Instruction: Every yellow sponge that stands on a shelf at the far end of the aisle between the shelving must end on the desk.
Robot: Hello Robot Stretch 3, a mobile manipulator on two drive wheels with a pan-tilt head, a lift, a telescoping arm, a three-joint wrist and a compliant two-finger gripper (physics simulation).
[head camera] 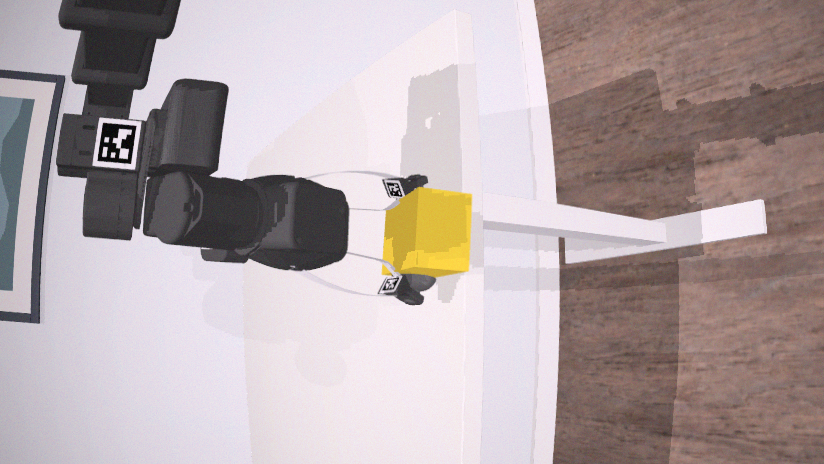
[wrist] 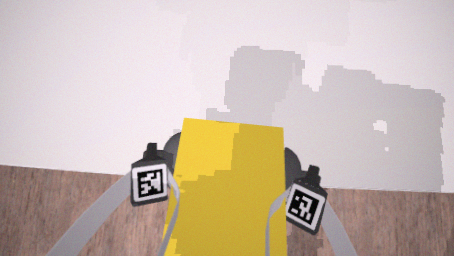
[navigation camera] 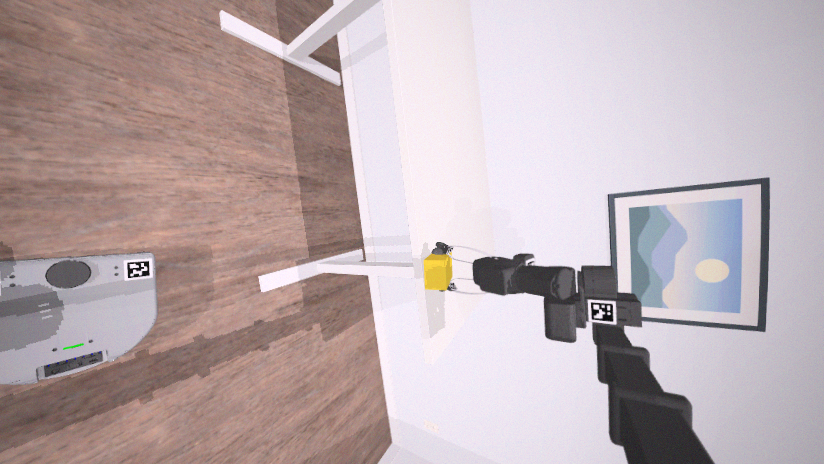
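Seen in the pictures: gripper, fingertip midpoint: [wrist: 231, 159]; robot's base, link origin: [navigation camera: 70, 272].
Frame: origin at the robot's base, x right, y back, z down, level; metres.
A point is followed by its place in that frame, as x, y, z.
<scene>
A yellow sponge [head camera: 441, 230] @(0.439, 0.027, -1.022) [navigation camera: 437, 272] @(0.440, 0.022, -1.025) [wrist: 230, 190] @(0.501, 0.024, -1.026) is held between the two fingers of my gripper [head camera: 414, 237] @(0.522, 0.021, -0.981) [navigation camera: 444, 268] @(0.522, 0.021, -0.981) [wrist: 231, 159] @(0.522, 0.021, -0.981), which is shut on it. The desk [head camera: 357, 409] @(0.706, -0.193, -0.950) [navigation camera: 441, 126] @(0.676, -0.393, -0.950) [wrist: 75, 90] @(0.563, -0.138, -0.950) has a pale, flat top. The sponge is over the desk near its front long edge, close to one end. In the wrist view its far part shows against the desk top and its near part against the floor. Shadows of the arm and gripper lie on the top. The sponge's underside is hidden. The shelving does not show.
White desk legs [head camera: 582, 221] @(0.858, 0.101, -0.383) [navigation camera: 288, 276] reach down to the wooden floor [head camera: 749, 357] @(0.574, -0.196, 0.000) [navigation camera: 172, 144] @(0.248, -0.465, 0.000). A wall with a framed picture [head camera: 17, 195] @(1.288, 0.079, -1.508) [navigation camera: 686, 253] @(1.286, 0.071, -1.673) stands behind the desk. My base [navigation camera: 109, 311] @(0.067, 0.115, -0.160) is on the floor in front of it.
</scene>
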